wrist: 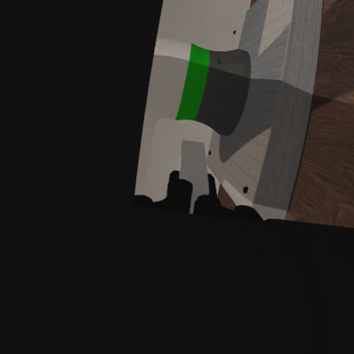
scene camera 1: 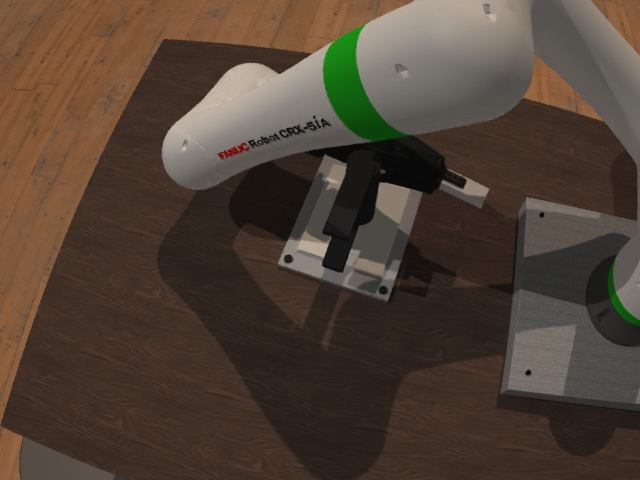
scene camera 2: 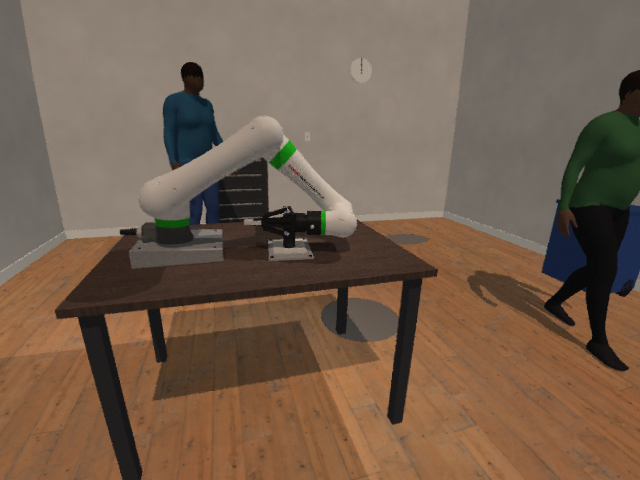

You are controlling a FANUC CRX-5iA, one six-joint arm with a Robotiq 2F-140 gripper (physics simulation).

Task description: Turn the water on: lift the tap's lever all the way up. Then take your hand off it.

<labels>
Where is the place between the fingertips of the gripper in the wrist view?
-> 190, 158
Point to a black lever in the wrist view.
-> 89, 264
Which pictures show the gripper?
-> The wrist view, scene camera 1 and scene camera 2: all of them.
</labels>
